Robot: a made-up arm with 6 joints. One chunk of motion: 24 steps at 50 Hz.
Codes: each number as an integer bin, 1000 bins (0 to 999) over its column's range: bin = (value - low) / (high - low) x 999, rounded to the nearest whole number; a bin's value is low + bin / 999 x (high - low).
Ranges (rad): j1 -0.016..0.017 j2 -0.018..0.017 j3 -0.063..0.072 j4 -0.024..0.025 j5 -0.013..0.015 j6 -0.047..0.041
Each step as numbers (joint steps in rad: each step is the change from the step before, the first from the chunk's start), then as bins.
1 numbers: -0.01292 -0.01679 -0.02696 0.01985 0.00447 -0.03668
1 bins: 93 35 267 894 623 117
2 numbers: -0.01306 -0.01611 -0.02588 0.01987 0.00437 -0.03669
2 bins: 89 54 275 894 620 117
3 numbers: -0.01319 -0.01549 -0.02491 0.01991 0.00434 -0.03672
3 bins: 85 72 282 895 619 117
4 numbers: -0.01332 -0.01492 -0.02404 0.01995 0.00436 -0.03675
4 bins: 81 88 288 896 619 116
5 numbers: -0.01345 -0.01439 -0.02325 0.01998 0.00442 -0.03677
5 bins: 77 103 294 897 622 116
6 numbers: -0.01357 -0.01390 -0.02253 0.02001 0.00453 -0.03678
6 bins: 74 117 299 897 625 116
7 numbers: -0.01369 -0.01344 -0.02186 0.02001 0.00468 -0.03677
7 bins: 70 130 304 897 631 116
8 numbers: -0.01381 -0.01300 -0.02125 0.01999 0.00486 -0.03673
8 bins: 66 143 309 897 637 117
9 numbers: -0.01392 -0.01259 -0.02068 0.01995 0.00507 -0.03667
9 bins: 63 154 313 896 645 117
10 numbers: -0.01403 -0.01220 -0.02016 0.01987 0.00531 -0.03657
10 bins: 60 166 317 894 653 118
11 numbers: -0.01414 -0.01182 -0.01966 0.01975 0.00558 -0.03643
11 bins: 56 176 321 892 663 120
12 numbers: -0.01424 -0.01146 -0.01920 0.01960 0.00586 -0.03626
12 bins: 53 187 324 889 673 122
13 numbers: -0.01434 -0.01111 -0.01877 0.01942 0.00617 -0.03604
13 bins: 50 197 327 885 684 124
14 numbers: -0.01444 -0.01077 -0.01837 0.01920 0.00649 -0.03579
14 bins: 47 206 330 881 695 127
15 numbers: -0.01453 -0.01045 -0.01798 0.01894 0.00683 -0.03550
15 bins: 45 215 333 875 708 131
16 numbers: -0.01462 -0.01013 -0.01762 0.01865 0.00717 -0.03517
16 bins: 42 225 336 870 720 134
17 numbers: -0.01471 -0.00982 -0.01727 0.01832 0.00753 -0.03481
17 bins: 39 233 338 863 732 138
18 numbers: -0.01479 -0.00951 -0.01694 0.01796 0.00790 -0.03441
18 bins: 37 242 341 855 746 143
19 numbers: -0.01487 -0.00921 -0.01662 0.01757 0.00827 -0.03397
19 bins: 34 251 343 848 759 148
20 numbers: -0.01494 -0.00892 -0.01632 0.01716 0.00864 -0.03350
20 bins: 32 259 345 839 772 153
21 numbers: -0.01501 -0.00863 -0.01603 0.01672 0.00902 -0.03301
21 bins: 30 267 348 830 786 159
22 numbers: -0.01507 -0.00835 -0.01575 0.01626 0.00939 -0.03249
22 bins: 28 275 350 821 799 165
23 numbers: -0.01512 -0.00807 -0.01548 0.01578 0.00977 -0.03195
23 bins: 27 283 352 811 812 171
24 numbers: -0.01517 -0.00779 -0.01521 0.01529 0.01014 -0.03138
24 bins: 25 291 354 801 826 177
